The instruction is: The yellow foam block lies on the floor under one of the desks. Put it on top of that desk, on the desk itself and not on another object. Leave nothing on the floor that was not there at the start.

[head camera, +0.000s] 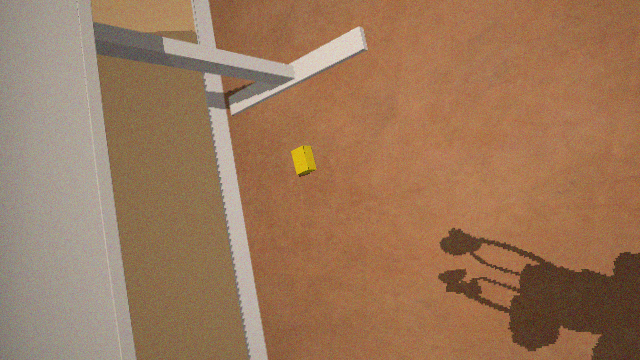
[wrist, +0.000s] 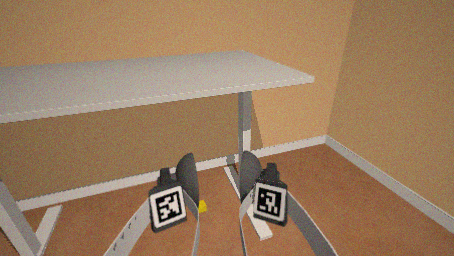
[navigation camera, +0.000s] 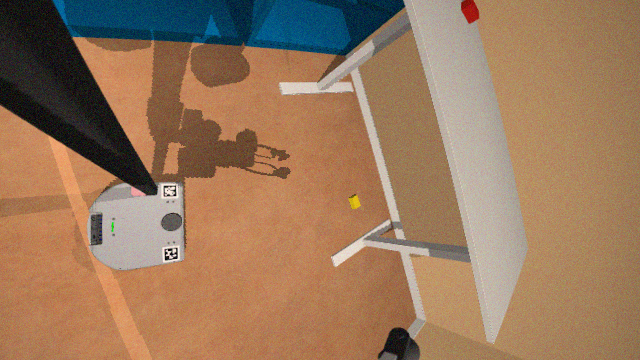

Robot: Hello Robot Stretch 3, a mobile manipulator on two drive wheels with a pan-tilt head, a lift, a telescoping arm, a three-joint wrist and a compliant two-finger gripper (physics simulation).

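Frame: origin at the robot's base, x ahead, y right, z down, level; metres.
Seen in the pictures: gripper, fingertip midpoint: [navigation camera: 407, 356]; robot's base at its link origin: [navigation camera: 170, 220].
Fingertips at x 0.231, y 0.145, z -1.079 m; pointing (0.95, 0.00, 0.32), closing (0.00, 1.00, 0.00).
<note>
Pixels of each thing's middle, then the offset from my fingertips to it. Level surfaces: height alone.
- yellow foam block at the middle of its body: [head camera: 303, 160] [navigation camera: 354, 201] dx +0.969, dy -0.162, dz +1.056 m
- white desk at its surface level: dz +0.129 m
- red object at the middle of its body: [navigation camera: 470, 10] dx +0.929, dy -1.056, dz +0.106 m
The yellow foam block [head camera: 303, 160] [navigation camera: 354, 201] [wrist: 202, 206] lies on the floor under the white desk [head camera: 40, 180] [navigation camera: 480, 150] [wrist: 125, 82], near the foot at one end. In the wrist view it is partly hidden behind the left finger. My gripper [wrist: 219, 170] is open and empty. It is in front of the desk, above the floor and apart from the block. The gripper does not show in the head view, where its shadow falls on the floor.
A red object [navigation camera: 470, 11] is on the desk's far part. A blue shelf unit [navigation camera: 300, 26] stands beyond that end. The desk's white feet [navigation camera: 350, 250] [navigation camera: 300, 89] rest on the floor. A dark object [navigation camera: 399, 345] shows at the bottom edge. My base [navigation camera: 135, 227] stands in front of the desk.
</note>
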